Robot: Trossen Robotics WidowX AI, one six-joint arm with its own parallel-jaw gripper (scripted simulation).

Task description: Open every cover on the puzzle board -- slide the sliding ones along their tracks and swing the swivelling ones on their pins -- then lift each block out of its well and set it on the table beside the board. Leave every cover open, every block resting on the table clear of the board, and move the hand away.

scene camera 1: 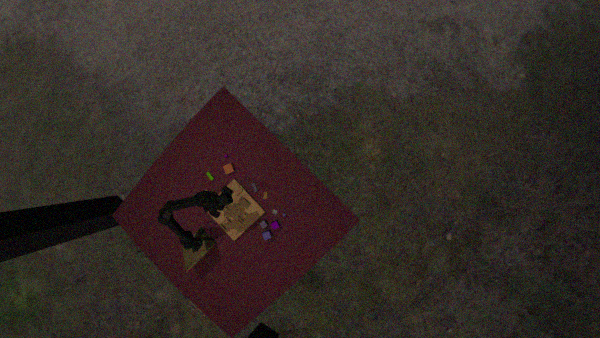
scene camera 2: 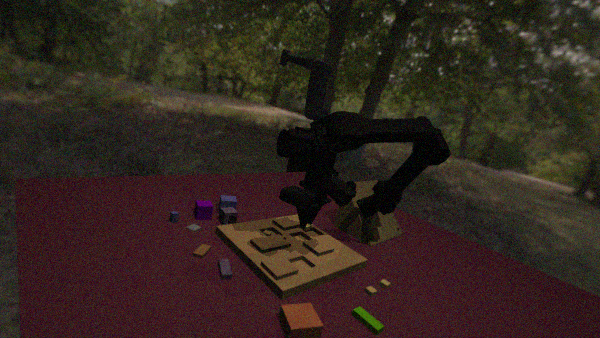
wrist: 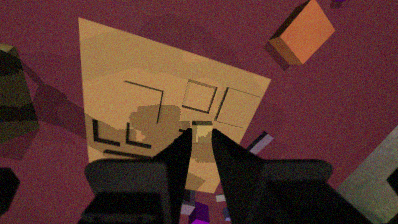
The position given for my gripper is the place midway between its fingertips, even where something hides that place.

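Scene camera 2: my gripper (scene camera 2: 305, 226), a tan puzzle board (scene camera 2: 313, 270). Scene camera 1: the tan puzzle board (scene camera 1: 253, 210). Wrist view: my gripper (wrist: 201, 132), the tan puzzle board (wrist: 193, 86).
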